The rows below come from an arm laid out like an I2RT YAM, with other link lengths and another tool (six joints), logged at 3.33 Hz.
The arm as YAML. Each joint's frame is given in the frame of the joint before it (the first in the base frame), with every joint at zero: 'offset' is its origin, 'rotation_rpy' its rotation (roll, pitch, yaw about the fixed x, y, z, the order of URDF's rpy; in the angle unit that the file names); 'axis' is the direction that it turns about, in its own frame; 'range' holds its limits. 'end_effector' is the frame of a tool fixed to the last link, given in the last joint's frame.
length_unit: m
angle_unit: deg
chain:
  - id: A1
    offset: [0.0, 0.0, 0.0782]
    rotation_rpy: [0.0, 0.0, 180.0]
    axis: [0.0, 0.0, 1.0]
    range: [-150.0, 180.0]
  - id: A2
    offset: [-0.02, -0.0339, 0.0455]
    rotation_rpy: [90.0, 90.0, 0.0]
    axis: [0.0, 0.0, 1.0]
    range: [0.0, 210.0]
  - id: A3
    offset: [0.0, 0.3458, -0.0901]
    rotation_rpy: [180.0, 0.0, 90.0]
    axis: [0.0, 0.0, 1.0]
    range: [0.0, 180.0]
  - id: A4
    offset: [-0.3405, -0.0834, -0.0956]
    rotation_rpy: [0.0, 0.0, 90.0]
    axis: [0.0, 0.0, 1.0]
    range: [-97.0, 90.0]
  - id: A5
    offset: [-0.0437, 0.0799, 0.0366]
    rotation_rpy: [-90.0, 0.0, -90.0]
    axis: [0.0, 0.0, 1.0]
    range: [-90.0, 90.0]
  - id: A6
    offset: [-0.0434, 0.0, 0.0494]
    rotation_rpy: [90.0, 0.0, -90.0]
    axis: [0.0, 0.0, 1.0]
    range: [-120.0, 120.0]
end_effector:
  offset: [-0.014, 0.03, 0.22]
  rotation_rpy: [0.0, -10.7, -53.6]
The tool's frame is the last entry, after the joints.
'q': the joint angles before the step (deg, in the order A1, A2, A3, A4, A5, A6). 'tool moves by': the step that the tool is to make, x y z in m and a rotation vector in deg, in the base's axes. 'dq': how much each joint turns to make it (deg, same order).
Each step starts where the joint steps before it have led.
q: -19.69, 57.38, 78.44, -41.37, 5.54, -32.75
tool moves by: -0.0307, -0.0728, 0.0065, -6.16, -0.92, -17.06
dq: 0.00, -0.17, -3.12, 5.83, 17.92, 0.33
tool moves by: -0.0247, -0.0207, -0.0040, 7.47, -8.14, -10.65
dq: -1.67, -0.51, -0.45, -1.04, 5.54, 13.52
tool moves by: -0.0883, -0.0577, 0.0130, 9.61, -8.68, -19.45
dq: -13.90, 1.54, 7.46, -10.59, 0.81, 15.73
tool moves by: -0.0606, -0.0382, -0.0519, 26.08, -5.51, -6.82
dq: -29.54, 12.56, 15.28, -21.28, -29.95, 6.06
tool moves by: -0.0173, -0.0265, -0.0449, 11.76, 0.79, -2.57
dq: -7.15, 9.30, 5.04, -7.02, -5.73, -0.91
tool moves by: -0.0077, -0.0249, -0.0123, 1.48, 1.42, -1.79
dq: -1.35, 3.85, 1.98, 0.02, 1.00, -0.19
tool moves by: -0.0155, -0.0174, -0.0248, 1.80, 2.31, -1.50
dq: -1.66, 2.08, -1.45, 1.08, 1.34, -1.11
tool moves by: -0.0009, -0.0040, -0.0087, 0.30, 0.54, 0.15
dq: -0.06, 0.29, -1.12, 0.95, 0.26, -0.42
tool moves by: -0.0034, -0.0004, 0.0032, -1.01, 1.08, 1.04
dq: -0.02, -0.40, 0.01, 0.21, 0.53, -1.59
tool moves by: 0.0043, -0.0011, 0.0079, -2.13, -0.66, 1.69
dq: -0.01, -1.23, -0.81, 1.73, -1.03, -1.36
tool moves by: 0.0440, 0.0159, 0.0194, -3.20, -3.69, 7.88
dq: 3.20, -2.30, -1.04, 2.61, -4.91, -2.17
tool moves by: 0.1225, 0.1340, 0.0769, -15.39, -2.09, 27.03
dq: 24.49, -11.09, -2.24, 4.56, 2.21, -6.16
